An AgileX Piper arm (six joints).
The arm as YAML. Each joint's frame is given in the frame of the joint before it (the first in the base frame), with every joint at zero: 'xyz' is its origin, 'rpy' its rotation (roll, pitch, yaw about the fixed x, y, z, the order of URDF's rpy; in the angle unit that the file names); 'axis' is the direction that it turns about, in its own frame. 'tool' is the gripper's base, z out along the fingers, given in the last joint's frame.
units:
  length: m
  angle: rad
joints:
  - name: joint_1
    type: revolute
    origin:
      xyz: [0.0, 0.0, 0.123]
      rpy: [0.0, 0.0, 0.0]
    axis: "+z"
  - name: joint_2
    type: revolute
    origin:
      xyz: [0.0, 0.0, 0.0]
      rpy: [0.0, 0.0, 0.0]
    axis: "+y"
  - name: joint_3
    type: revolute
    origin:
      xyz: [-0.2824, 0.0, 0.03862]
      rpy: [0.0, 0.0, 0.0]
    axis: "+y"
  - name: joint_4
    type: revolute
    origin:
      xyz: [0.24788, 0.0, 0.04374]
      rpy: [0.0, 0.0, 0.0]
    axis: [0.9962, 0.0, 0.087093]
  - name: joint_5
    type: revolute
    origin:
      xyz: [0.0, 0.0, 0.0]
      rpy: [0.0, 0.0, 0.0]
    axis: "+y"
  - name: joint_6
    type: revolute
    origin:
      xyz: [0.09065, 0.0, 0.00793]
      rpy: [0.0, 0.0, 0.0]
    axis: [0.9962, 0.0, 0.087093]
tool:
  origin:
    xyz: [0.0, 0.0, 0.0]
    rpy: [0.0, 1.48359, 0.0]
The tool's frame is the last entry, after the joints.
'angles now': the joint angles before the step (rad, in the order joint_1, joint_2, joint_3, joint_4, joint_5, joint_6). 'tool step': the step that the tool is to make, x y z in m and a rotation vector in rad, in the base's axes. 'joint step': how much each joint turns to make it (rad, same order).
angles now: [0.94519, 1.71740, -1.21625, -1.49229, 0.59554, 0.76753]
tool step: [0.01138, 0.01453, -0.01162, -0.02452, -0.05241, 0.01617]
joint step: [0.00004, 0.07515, -0.03914, -0.12706, 0.00845, 0.08317]
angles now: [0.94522, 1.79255, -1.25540, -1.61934, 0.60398, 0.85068]
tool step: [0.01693, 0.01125, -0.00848, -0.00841, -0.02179, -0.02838]
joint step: [-0.01278, 0.07951, -0.07393, -0.02778, 0.02458, 0.01755]
